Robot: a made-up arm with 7 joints. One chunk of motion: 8 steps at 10 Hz.
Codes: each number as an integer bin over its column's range. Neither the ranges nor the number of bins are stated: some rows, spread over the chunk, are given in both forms.
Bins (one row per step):
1: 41 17 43 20 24 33
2: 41 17 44 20 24 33
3: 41 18 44 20 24 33
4: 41 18 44 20 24 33
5: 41 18 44 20 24 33
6: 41 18 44 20 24 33
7: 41 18 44 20 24 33
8: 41 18 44 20 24 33
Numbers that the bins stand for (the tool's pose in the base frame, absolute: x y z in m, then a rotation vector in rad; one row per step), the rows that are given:
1: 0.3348 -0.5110 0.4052 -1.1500 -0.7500 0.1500
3: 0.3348 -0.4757 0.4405 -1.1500 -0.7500 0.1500
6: 0.3348 -0.4757 0.4405 -1.1500 -0.7500 0.1500
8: 0.3348 -0.4757 0.4405 -1.1500 -0.7500 0.1500
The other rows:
2: 0.3348 -0.5110 0.4405 -1.1500 -0.7500 0.1500
4: 0.3348 -0.4757 0.4405 -1.1500 -0.7500 0.1500
5: 0.3348 -0.4757 0.4405 -1.1500 -0.7500 0.1500
7: 0.3348 -0.4757 0.4405 -1.1500 -0.7500 0.1500

